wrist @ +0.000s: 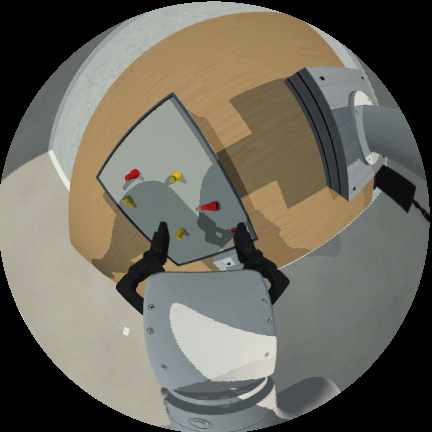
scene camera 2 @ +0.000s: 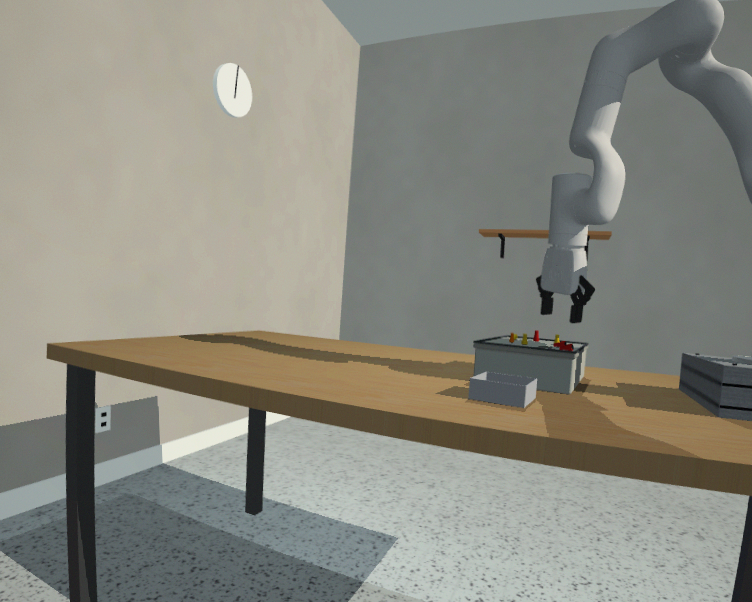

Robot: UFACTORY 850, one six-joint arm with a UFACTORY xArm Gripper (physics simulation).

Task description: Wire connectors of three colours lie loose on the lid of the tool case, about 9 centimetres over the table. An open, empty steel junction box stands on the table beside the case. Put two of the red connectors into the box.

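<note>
My gripper (scene camera 2: 561,311) (wrist: 201,229) is open and empty, high over the right half of the tool case (scene camera 2: 525,369). On the case lid (wrist: 157,132) one red connector (scene camera 2: 536,335) (wrist: 132,175) stands upright. A second red connector (wrist: 210,206) lies on its side. A third red connector (wrist: 234,230) is partly hidden by the right finger in the wrist view. Three yellow connectors (wrist: 175,176) (wrist: 129,201) (wrist: 181,233) and an orange connector (scene camera 2: 512,337) are also on the lid; the orange one does not show in the wrist view. The open junction box (scene camera 2: 501,393) stands on the table in front of the case.
The wooden table (scene camera 2: 282,367) carries the case and box. A grey layered block (scene camera 2: 708,386) (wrist: 325,130) stands to the right, with the arm's base on it. A wall shelf (scene camera 2: 523,234) is behind the arm. The case's raised rim edges the lid.
</note>
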